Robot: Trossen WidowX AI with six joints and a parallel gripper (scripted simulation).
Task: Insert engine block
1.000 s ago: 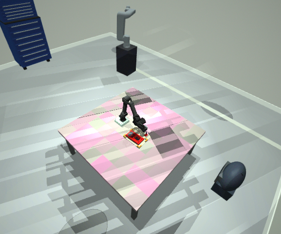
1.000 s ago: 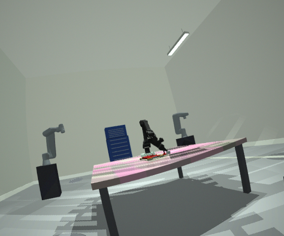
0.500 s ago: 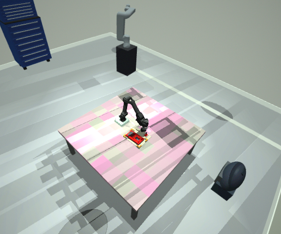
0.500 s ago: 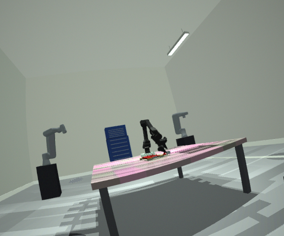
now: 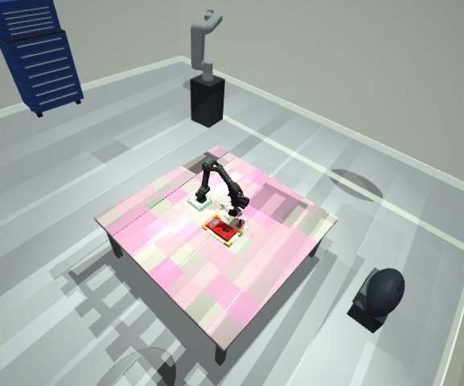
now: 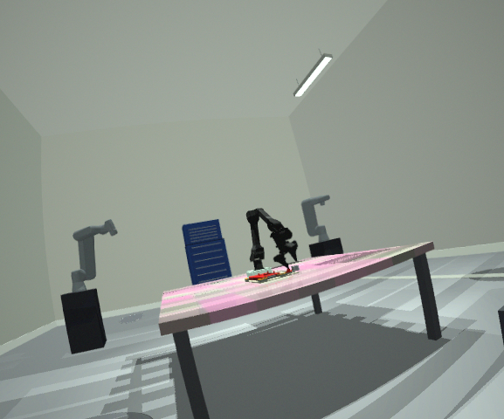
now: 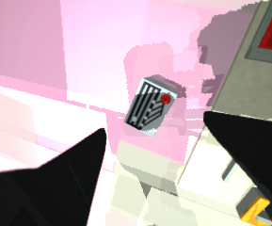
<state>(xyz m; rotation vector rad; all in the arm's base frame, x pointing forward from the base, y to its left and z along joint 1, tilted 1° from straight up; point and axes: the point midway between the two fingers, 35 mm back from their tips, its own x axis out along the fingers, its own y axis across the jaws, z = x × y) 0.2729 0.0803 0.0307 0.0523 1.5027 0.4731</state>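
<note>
My gripper tip is 10 mm short of the grey engine block, 10 mm to the right of it and 30 mm above it.
</note>
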